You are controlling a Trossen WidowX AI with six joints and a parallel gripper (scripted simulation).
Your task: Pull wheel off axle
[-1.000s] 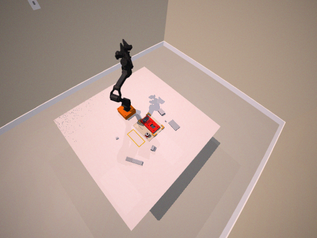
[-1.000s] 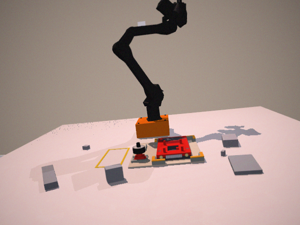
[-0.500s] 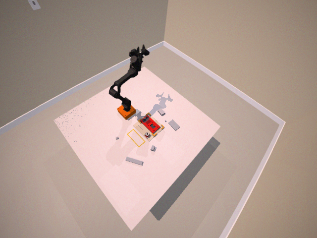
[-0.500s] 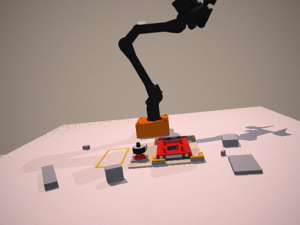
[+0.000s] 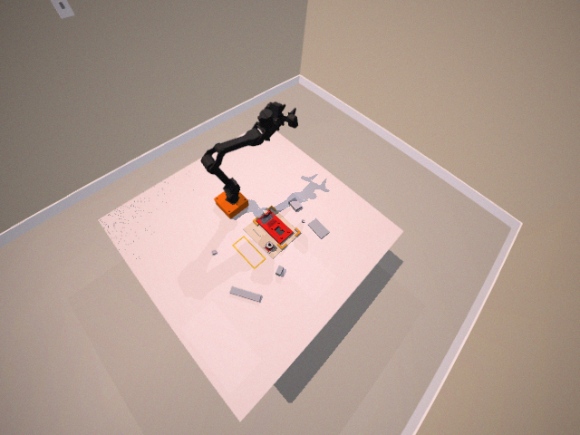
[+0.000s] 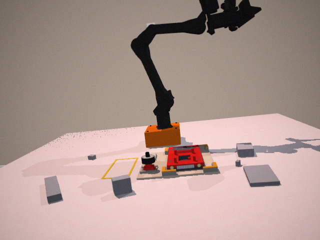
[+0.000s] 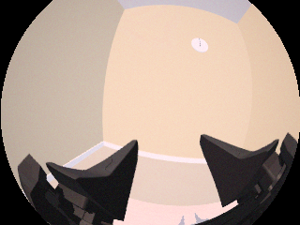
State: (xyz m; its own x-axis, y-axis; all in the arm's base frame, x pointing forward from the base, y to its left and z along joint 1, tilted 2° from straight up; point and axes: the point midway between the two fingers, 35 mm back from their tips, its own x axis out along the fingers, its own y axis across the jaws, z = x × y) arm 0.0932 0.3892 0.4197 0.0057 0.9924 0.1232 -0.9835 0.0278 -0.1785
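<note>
Right now the wheel is 51 cm to the right of my gripper tip, 46 cm below it and 25 cm ahead of it.
</note>
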